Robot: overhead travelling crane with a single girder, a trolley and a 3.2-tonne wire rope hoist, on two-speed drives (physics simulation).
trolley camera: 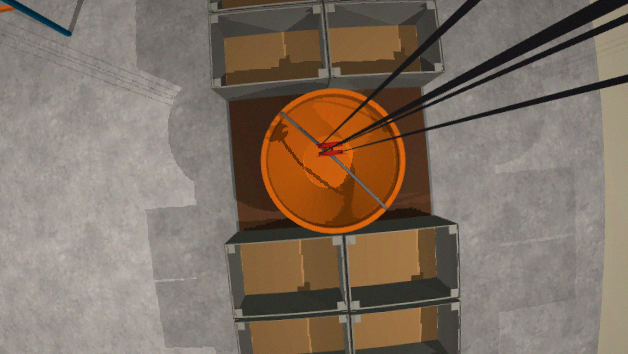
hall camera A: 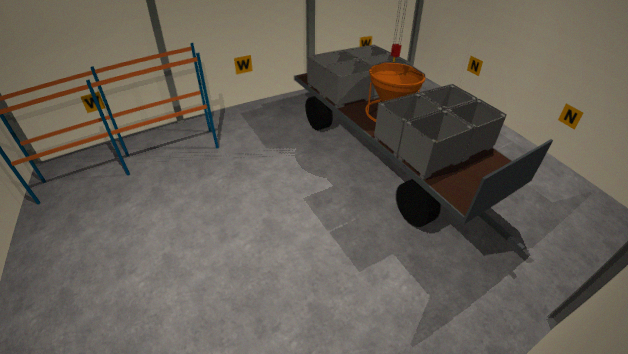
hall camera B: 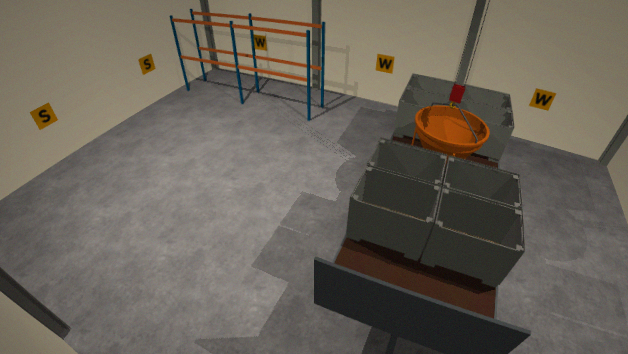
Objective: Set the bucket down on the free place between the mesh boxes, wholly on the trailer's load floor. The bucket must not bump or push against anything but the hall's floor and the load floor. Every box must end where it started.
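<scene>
The orange bucket point(hall camera A: 397, 84) point(hall camera B: 450, 129) point(trolley camera: 295, 192) is upright and low between two groups of grey mesh boxes, over the trailer's brown load floor point(hall camera A: 360, 113) point(hall camera B: 400, 272) point(trolley camera: 250, 130). My hook point(hall camera A: 394, 59) point(hall camera B: 452, 105) point(trolley camera: 330, 149) is on its bail, close above the rim. Part of the foot ring shows low at the load floor in hall camera A; whether it rests there is hidden. The far boxes point(hall camera A: 330, 82) point(hall camera B: 501, 134) point(trolley camera: 270, 90) and near boxes point(hall camera A: 440, 150) point(hall camera B: 385, 227) point(trolley camera: 285, 302) stand upright. In the trolley camera, the rim overlaps the near boxes' upper edge; the true gap cannot be told.
The trailer's headboard point(hall camera A: 510, 180) point(hall camera B: 415, 310) stands beyond the near boxes. A blue and orange rack point(hall camera A: 108, 127) point(hall camera B: 239, 80) point(trolley camera: 40, 18) stands at the west wall. Black ropes cross the trolley camera's view toward the upper right.
</scene>
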